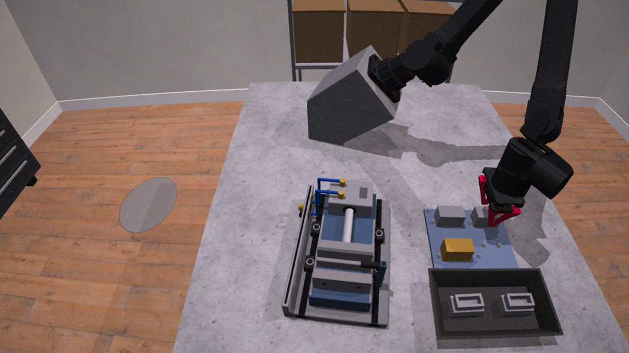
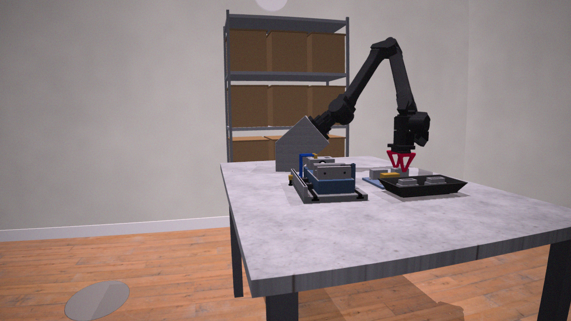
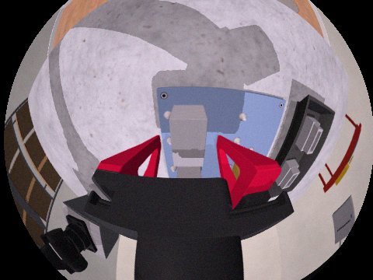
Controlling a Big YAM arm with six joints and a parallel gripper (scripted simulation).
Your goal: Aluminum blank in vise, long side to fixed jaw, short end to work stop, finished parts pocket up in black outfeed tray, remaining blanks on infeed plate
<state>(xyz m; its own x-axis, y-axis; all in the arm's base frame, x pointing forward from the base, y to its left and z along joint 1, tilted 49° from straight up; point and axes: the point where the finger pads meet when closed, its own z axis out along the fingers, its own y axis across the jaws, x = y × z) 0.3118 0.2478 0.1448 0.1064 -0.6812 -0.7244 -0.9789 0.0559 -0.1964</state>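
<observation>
My gripper is now 200 mm short of the work stop rod, 260 mm to the left of it and 50 mm below it. From my hand the other things lie so: yellow brass blank 100 mm ahead, 80 mm to the right, 20 mm below; then blue infeed plate 50 mm ahead, 40 mm to the right, 40 mm below.
</observation>
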